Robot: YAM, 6 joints.
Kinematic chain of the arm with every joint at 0, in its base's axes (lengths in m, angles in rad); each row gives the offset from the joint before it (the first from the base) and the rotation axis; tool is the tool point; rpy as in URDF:
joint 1: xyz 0 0 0.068 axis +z
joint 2: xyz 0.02 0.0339 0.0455 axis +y
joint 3: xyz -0.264 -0.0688 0 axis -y
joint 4: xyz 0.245 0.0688 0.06 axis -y
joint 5: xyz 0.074 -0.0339 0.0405 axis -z
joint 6: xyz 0.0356 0 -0.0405 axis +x
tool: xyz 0 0 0 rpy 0 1.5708 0
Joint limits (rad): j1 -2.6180..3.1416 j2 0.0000..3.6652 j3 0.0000..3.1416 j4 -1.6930..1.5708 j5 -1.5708..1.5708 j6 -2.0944..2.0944
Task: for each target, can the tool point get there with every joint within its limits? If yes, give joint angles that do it. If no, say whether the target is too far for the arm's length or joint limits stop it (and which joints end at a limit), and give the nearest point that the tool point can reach.
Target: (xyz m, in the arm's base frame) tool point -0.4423 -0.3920 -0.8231
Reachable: no: too far | nearest point -0.2921 -0.2589 -0.3515 | short by 0.513 m
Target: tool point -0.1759 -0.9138 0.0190
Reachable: no: too far | nearest point -0.1214 -0.6309 0.0489 | short by 0.290 m
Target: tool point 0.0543 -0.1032 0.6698
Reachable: yes | joints 2.3294 1.0269 2.1872 0.8496 -1.0939 1.2591
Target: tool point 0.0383 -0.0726 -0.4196
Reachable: no: joint limits stop it (at a limit: joint 2) | nearest point 0.0513 -0.0972 -0.3527 | short by 0.072 m
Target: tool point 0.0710 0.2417 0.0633
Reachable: yes | joints 1.4129 1.9167 0.3925 0.8372 1.1271 -0.3477
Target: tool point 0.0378 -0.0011 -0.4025
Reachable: no: joint limits stop it (at a limit: joint 2) | nearest point 0.0745 -0.0022 -0.3357 | short by 0.076 m
